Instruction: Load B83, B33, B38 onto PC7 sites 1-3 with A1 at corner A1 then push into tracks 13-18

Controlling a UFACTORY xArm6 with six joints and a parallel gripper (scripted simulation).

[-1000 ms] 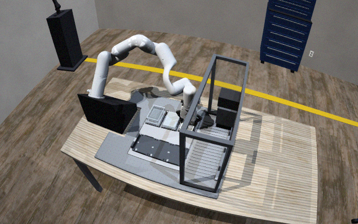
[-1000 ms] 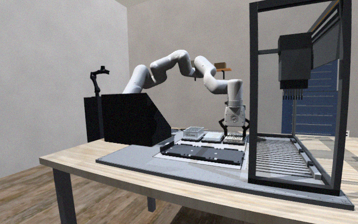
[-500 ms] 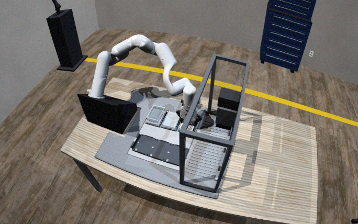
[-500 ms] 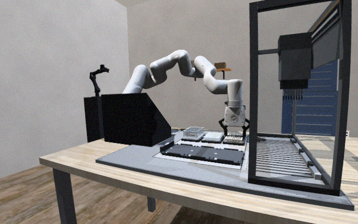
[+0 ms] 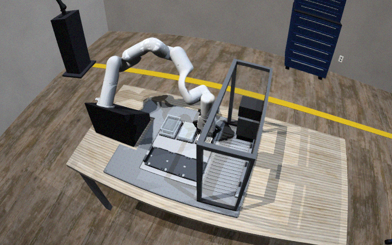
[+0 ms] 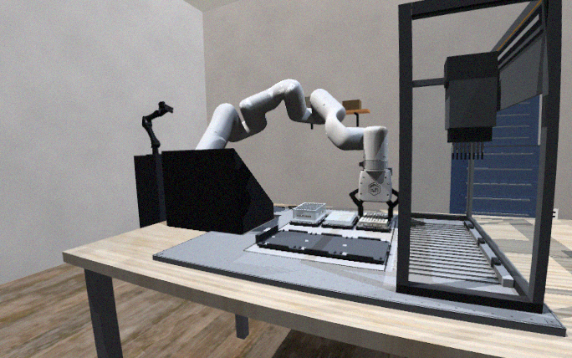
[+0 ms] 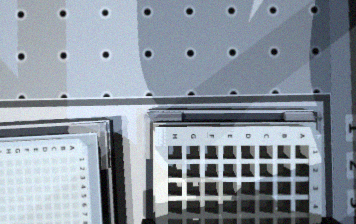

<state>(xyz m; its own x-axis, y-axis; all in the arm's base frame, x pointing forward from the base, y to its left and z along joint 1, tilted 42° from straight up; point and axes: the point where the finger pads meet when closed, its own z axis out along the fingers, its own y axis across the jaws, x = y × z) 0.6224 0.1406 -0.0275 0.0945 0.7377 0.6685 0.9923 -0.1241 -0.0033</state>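
The nest s3 lies 30 mm below my hand. Round my hand: nest s2: 110 mm behind, 30 mm below; then deep-well block B83: 220 mm behind, 10 mm to the left; then dark carrier PC7: 120 mm behind, 240 mm to the right, 20 mm below.
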